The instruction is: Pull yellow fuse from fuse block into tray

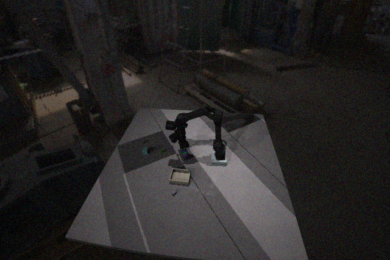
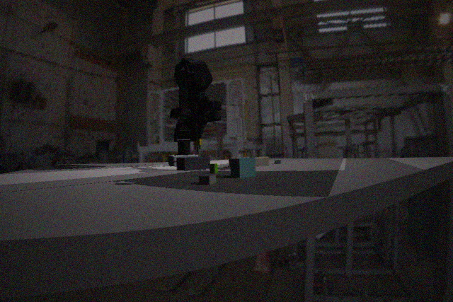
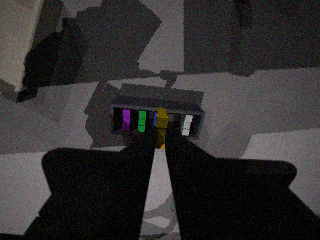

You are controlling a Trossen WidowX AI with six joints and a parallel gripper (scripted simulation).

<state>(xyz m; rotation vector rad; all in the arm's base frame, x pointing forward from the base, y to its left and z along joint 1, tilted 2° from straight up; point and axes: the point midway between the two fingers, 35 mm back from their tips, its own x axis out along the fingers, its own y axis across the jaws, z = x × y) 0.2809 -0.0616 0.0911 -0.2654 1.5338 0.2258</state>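
My gripper tip is 21 cm to the right of the tray and 9 cm above it. Also, from my gripper tip: yellow fuse 1 cm below; teal cube 29 cm ahead, 8 cm below, 3 cm to the right; green piece 16 cm ahead, 8 cm below, 3 cm to the right.
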